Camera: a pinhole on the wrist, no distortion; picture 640 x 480 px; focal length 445.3 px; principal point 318.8 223.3 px. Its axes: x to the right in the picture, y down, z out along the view. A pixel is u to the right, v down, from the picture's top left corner.
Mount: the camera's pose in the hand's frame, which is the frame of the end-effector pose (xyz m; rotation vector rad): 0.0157 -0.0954 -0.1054 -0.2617 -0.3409 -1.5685
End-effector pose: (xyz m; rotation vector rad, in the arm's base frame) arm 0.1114 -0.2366 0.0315 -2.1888 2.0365 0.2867
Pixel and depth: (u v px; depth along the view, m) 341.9 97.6 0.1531
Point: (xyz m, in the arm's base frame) 0.1524 -0.1911 0.0022
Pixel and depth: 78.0 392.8 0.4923
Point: -0.2207 -0.3842 -0.2565
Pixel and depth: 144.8 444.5 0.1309
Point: 0.1161 -0.3105 0.0137
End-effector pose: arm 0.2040 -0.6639 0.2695 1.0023 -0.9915 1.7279
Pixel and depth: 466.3 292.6 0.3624
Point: 0.3145 -0.8809 0.4303
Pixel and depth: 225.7 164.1 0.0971
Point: 0.2368 -0.6308 0.2682
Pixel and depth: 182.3 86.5 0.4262
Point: 0.1164 -0.9695 0.1959
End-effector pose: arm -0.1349 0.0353 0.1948 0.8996 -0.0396 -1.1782
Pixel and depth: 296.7 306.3 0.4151
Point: -0.1710 -0.1791 0.3956
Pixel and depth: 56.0 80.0 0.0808
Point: -0.1331 0.0727 0.1541
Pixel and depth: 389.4 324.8 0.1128
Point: -0.1775 -0.0039 0.1411
